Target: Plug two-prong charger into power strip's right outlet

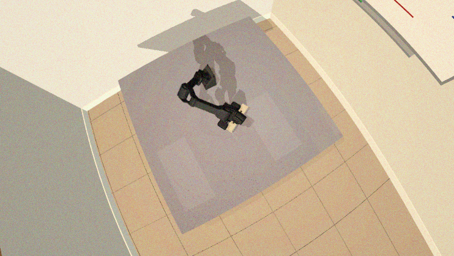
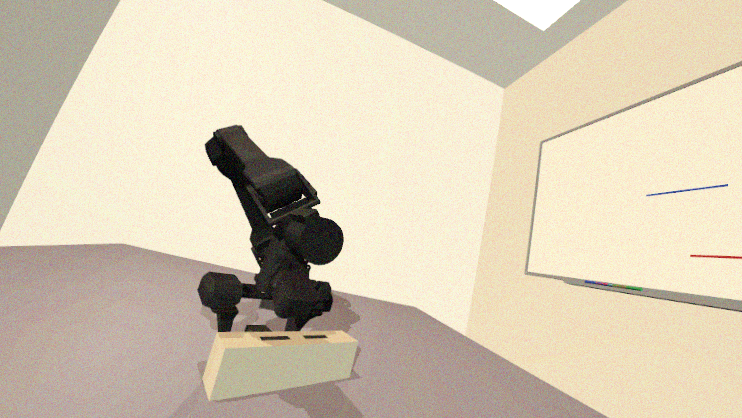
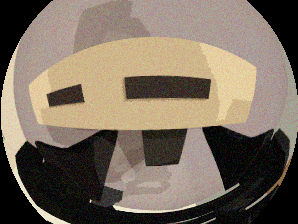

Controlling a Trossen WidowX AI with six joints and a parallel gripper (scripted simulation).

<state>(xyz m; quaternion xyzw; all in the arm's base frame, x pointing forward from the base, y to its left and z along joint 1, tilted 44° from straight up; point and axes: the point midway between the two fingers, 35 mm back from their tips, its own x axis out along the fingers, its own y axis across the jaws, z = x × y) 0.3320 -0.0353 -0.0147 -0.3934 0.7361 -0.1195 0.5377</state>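
The two-prong charger lies 1 cm ahead of my gripper tip, 1 cm to the left of it and 1 cm above it.
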